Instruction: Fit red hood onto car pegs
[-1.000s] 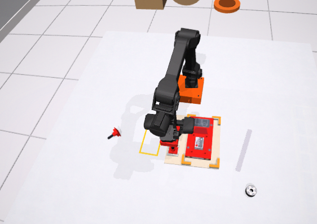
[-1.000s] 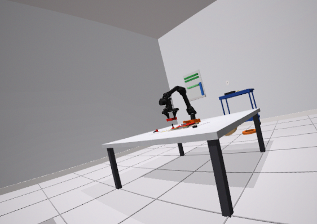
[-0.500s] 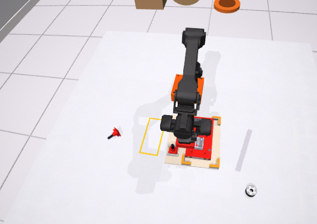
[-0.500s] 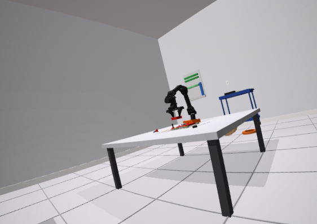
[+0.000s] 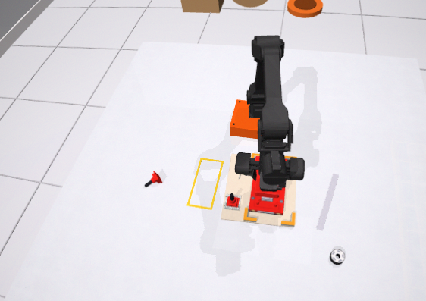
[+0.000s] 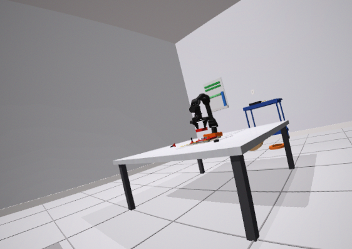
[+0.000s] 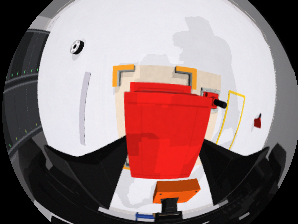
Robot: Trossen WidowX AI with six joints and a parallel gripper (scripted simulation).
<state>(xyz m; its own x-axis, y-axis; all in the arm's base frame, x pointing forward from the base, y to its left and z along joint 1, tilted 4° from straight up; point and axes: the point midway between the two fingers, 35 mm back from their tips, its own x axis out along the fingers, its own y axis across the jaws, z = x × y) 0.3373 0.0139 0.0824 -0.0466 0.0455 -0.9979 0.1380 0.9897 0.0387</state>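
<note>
Now: the grey engine block 1 cm to the left of my gripper tip and 9 cm below it. Round my gripper tip: grey strip (1 cm ahead, 19 cm to the left, 11 cm below); red hood (right at my gripper tip).
</note>
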